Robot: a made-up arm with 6 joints. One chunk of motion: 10 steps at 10 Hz.
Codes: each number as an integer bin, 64 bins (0 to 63) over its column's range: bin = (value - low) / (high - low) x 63, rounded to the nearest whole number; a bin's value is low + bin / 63 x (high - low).
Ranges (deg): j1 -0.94..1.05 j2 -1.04..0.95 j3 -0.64..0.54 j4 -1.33..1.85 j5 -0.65..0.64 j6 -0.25..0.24
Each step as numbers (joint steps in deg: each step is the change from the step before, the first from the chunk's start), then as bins.
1 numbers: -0.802 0.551 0.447 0.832 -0.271 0.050
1 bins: 4 50 58 43 19 39
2 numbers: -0.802 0.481 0.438 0.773 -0.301 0.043
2 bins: 4 48 58 42 17 38
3 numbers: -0.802 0.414 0.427 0.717 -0.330 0.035
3 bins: 4 46 57 41 16 37
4 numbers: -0.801 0.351 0.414 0.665 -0.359 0.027
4 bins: 4 44 56 40 14 36
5 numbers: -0.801 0.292 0.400 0.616 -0.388 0.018
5 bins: 4 42 56 39 13 34
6 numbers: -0.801 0.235 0.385 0.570 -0.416 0.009
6 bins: 4 40 55 38 11 33
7 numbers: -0.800 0.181 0.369 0.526 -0.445 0.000
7 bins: 4 39 54 37 10 32
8 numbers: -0.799 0.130 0.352 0.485 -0.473 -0.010
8 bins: 4 37 53 36 9 31
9 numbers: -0.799 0.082 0.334 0.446 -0.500 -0.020
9 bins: 4 36 52 35 7 30
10 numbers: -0.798 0.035 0.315 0.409 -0.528 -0.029
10 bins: 4 34 51 34 6 28
